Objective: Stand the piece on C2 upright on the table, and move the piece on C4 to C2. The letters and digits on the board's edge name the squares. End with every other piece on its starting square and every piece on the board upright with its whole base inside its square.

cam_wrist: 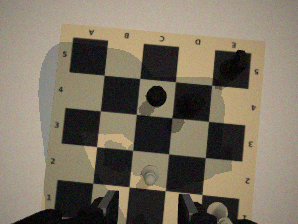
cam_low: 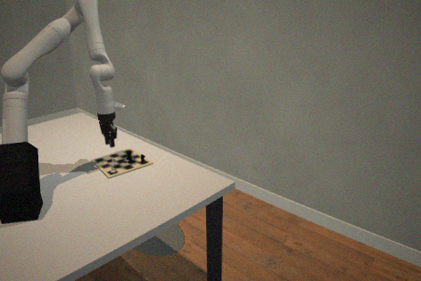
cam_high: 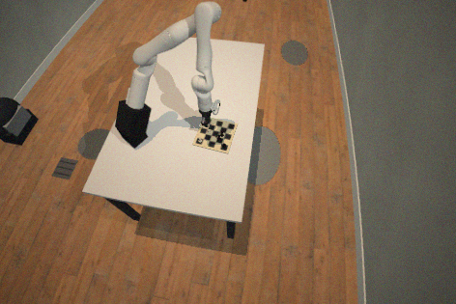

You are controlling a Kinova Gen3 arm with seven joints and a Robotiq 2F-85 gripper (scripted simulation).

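My gripper is now 10 cm above the white pawn. The rest, counted from my hand: chessboard 11 cm below, 4 cm ahead; white piece 9 cm below, 7 cm to the right, 2 cm behind; dark chess piece 8 cm below, 8 cm ahead, 3 cm to the right.
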